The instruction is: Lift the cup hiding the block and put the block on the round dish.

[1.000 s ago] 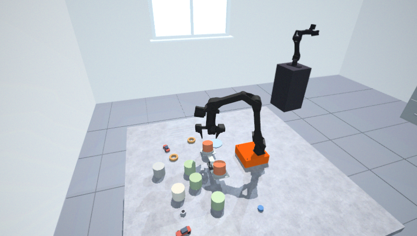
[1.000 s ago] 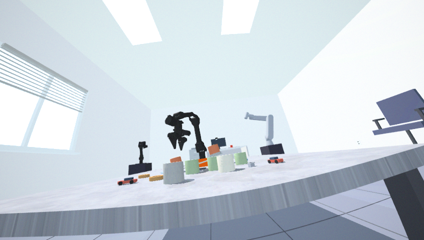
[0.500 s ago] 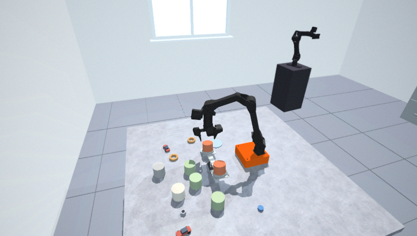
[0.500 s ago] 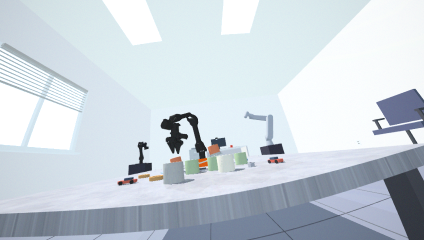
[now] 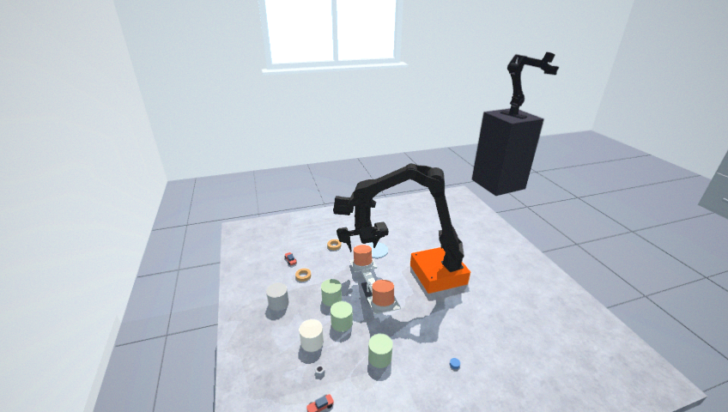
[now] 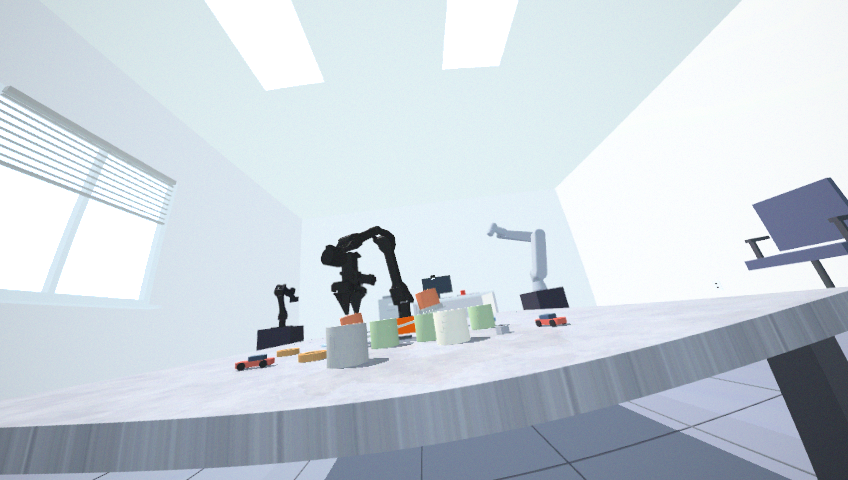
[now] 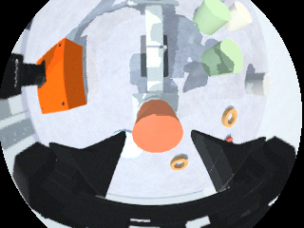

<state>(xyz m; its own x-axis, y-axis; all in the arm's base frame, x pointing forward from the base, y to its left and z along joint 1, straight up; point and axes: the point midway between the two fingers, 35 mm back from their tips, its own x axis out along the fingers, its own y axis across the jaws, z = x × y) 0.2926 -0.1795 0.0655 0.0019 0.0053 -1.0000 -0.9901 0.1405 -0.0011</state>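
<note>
My gripper tip is 50 mm above the small pale block. Also, from my gripper tip: small balance 130 mm to the left, 50 mm below, 20 mm ahead; pale blue round dish 100 mm behind, 90 mm below, 80 mm to the right; small grey nut 370 mm to the left, 290 mm ahead, 80 mm below.
</note>
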